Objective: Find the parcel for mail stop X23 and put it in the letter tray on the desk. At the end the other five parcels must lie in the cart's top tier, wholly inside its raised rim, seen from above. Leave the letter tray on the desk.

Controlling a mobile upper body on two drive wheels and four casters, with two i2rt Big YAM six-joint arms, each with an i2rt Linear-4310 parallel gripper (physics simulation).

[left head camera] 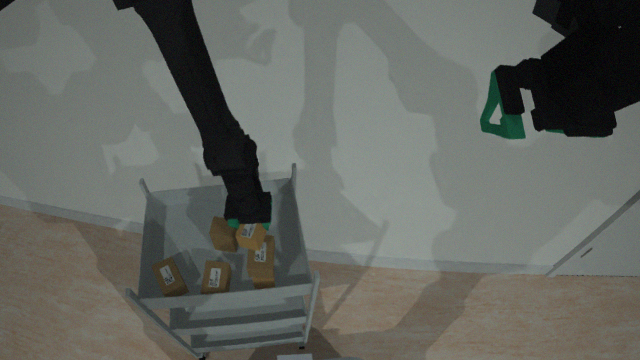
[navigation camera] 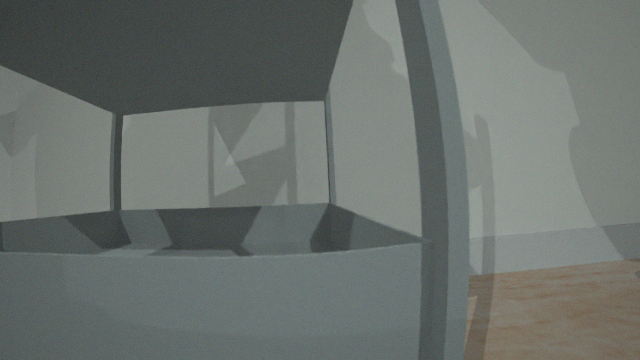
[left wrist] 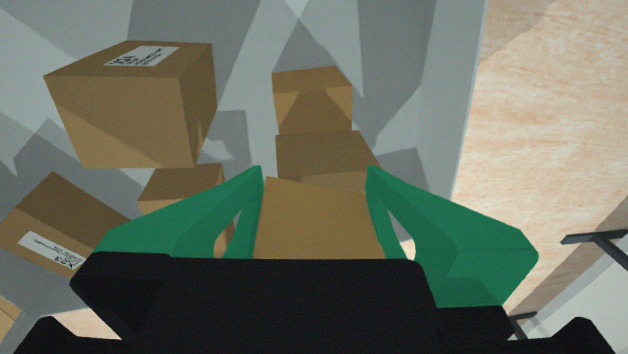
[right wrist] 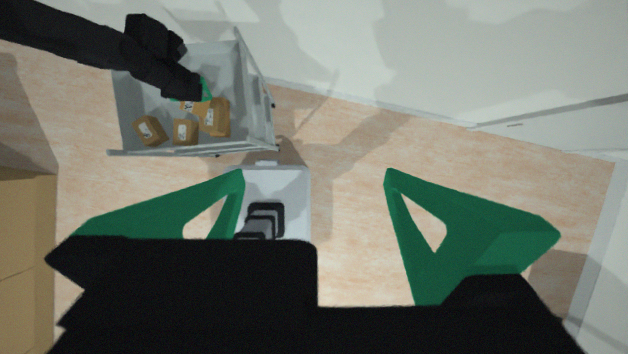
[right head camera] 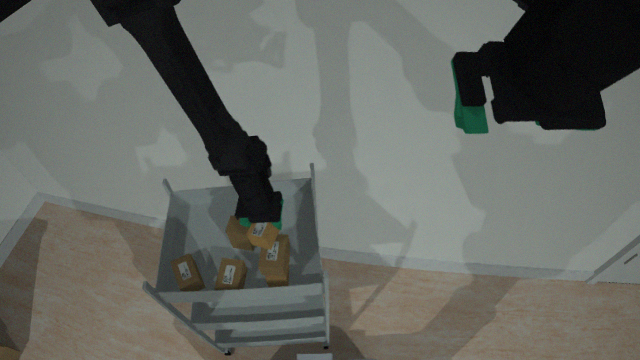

Labels:
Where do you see a grey three-tier cart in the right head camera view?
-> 196,220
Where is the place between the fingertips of my left gripper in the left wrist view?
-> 314,176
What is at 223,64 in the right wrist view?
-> A grey three-tier cart.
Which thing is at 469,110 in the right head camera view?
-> My right gripper.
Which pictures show my left gripper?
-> The left head camera view, the left wrist view, the right wrist view and the right head camera view only.

